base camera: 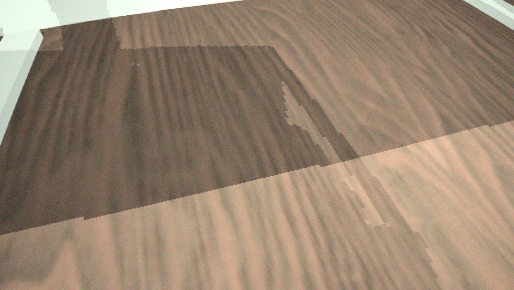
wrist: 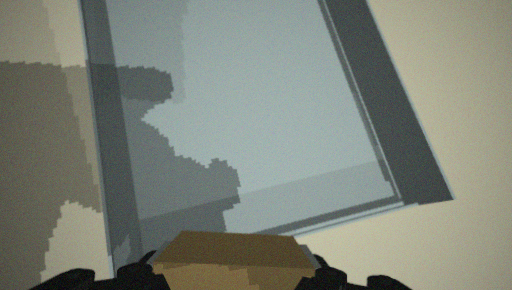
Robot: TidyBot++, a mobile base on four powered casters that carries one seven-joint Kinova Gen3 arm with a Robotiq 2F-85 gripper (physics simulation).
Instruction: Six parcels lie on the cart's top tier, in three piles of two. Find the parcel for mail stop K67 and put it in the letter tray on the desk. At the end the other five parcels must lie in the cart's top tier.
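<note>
My gripper (wrist: 235, 261) is shut on a brown cardboard parcel (wrist: 235, 249) at the bottom middle of the wrist view, with a black finger on each side. No mail stop label can be read on the parcel's visible faces. The blue-grey letter tray (wrist: 400, 110) lies on the cream desk top (wrist: 470, 125), beyond and below the parcel. The tray's inside shows no parcel in the visible part. The parcel overlaps the tray's near end in the view; its height above it is hard to tell. The cart and the other parcels do not show.
The base camera view shows a brown wood-grain floor (base camera: 300, 225) with dark shadows. A pale bar (base camera: 20, 90) runs along the left edge, and another pale bar (base camera: 492, 12) crosses the top right corner. The arm's shadow falls across the tray's left side and the desk.
</note>
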